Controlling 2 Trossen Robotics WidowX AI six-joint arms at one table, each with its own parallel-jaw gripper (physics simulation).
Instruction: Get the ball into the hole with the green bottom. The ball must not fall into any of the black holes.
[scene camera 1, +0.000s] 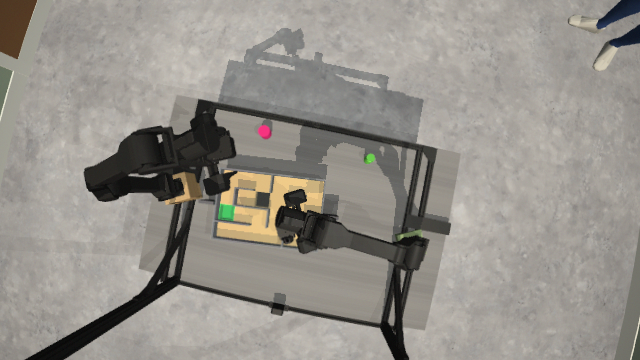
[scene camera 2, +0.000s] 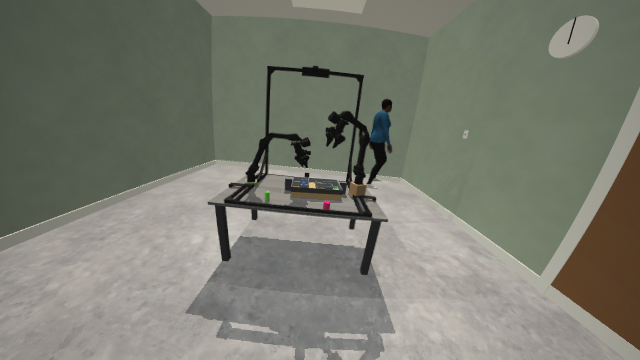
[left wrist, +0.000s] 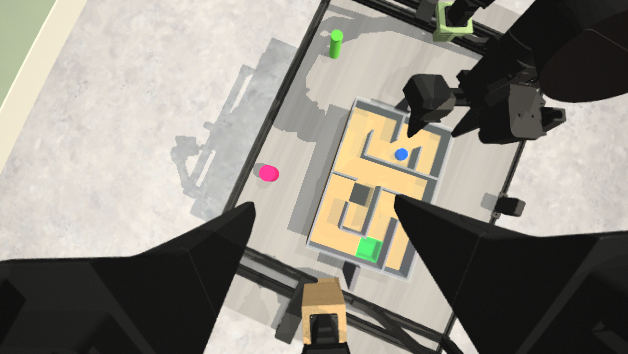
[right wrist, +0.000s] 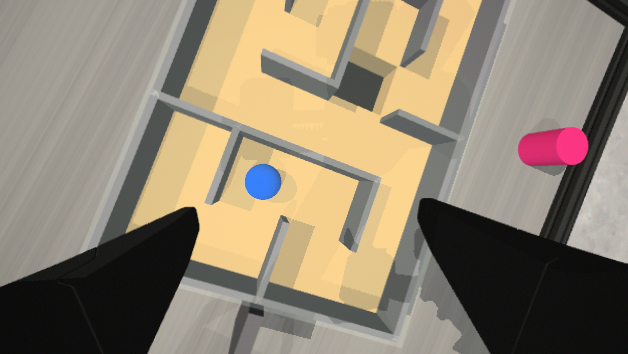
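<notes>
The blue ball (scene camera 2: 304, 183) (left wrist: 401, 154) (right wrist: 263, 181) rests on the tan floor of the walled maze box (scene camera 1: 255, 241) (scene camera 2: 316, 196) (right wrist: 300, 127). In the right wrist view it is close to the dividing wall and a short side wall. It does not show in scene camera 1. The green-bottomed hole (scene camera 1: 226, 212) (left wrist: 369, 249) is in the half beyond the dividing wall, at the box's far end. A black hole (scene camera 1: 262, 199) (left wrist: 360, 194) (right wrist: 360, 86) lies between. My right gripper (scene camera 2: 306, 166) (left wrist: 430, 135) (right wrist: 310, 212) is open above the ball's half. My left gripper (scene camera 2: 331, 145) (left wrist: 324, 204) is open, high above the table.
A pink cylinder (scene camera 1: 265, 131) (scene camera 2: 326, 205) (left wrist: 269, 173) (right wrist: 552, 146) and a green cylinder (scene camera 1: 370, 158) (scene camera 2: 267, 196) (left wrist: 335, 45) stand on the table beside the box. Dark handles (left wrist: 351, 274) (right wrist: 245, 330) stick out from the box's short ends. A black frame (scene camera 1: 310, 125) runs around the table.
</notes>
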